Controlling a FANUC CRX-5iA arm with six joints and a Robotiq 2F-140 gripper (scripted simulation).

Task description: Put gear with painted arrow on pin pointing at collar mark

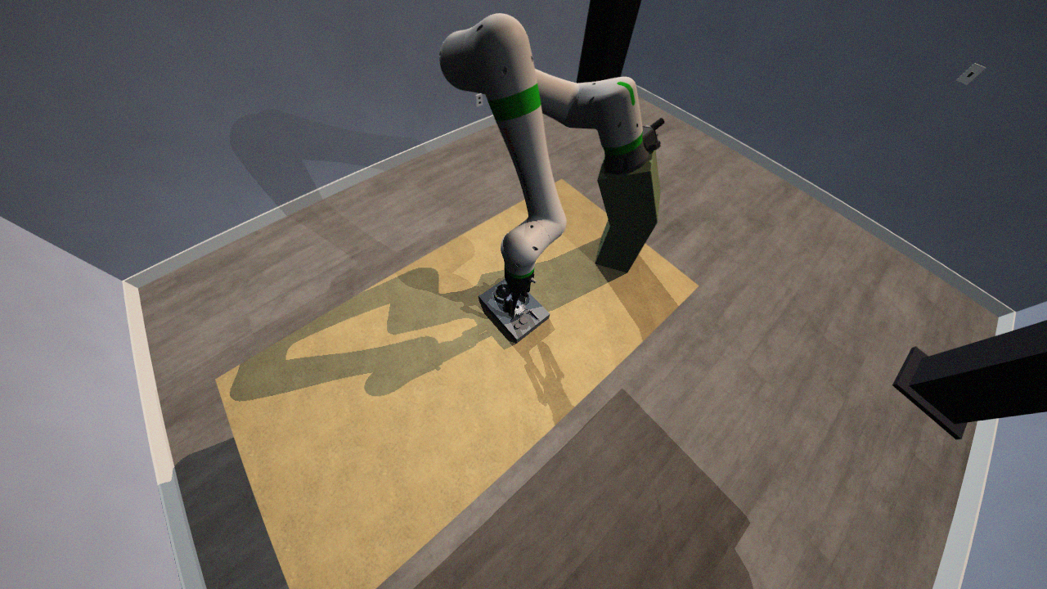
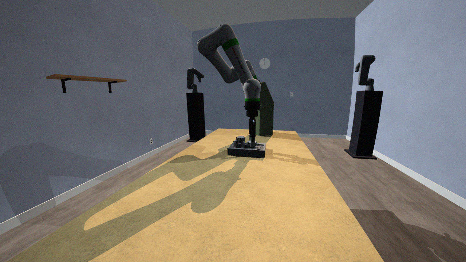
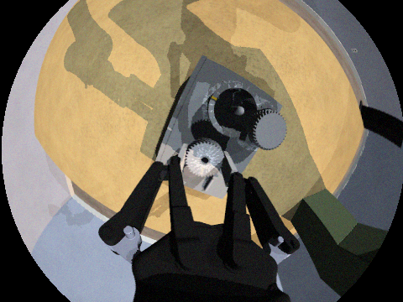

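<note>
The peg lies 4 cm behind my hand, 4 cm to the left of it and 4 cm below it. From my hand the other things lie so: light toothed gear (2 cm below).
</note>
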